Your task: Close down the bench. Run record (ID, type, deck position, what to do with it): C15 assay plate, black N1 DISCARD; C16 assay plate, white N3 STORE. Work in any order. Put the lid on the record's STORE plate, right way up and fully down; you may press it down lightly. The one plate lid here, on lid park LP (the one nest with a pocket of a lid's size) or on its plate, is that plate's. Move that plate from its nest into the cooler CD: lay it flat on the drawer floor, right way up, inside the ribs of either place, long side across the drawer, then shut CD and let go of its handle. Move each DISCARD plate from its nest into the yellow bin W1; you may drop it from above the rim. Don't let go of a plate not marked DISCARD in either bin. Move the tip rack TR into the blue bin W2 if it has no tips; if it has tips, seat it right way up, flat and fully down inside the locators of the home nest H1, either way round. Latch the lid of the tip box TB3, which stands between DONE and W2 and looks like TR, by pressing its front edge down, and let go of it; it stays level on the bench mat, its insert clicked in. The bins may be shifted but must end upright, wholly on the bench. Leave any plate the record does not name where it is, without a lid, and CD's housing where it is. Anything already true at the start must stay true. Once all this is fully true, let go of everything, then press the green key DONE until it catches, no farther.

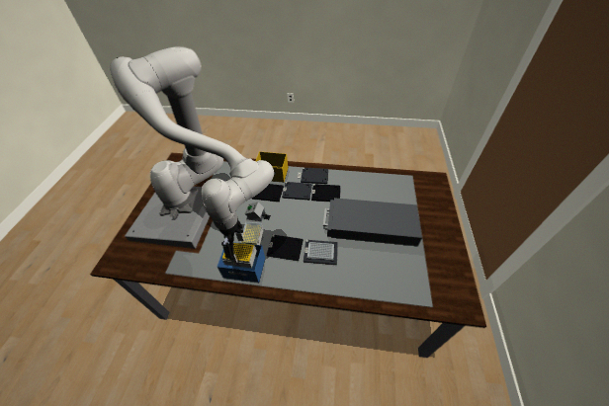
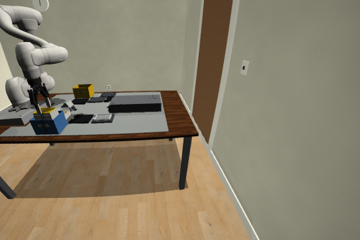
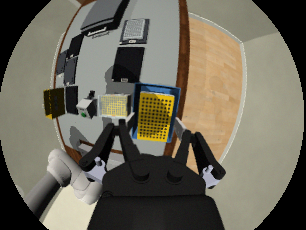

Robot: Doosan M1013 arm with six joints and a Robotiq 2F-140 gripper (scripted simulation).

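Now: hand 10 mm past the tip rack TR and 50 mm above it. The rest, counted from my hand: done key block: 40 mm ahead, 310 mm to the left, 130 mm below; black nest: 200 mm ahead, 90 mm to the left, 180 mm below; blue bin W2: 150 mm below.
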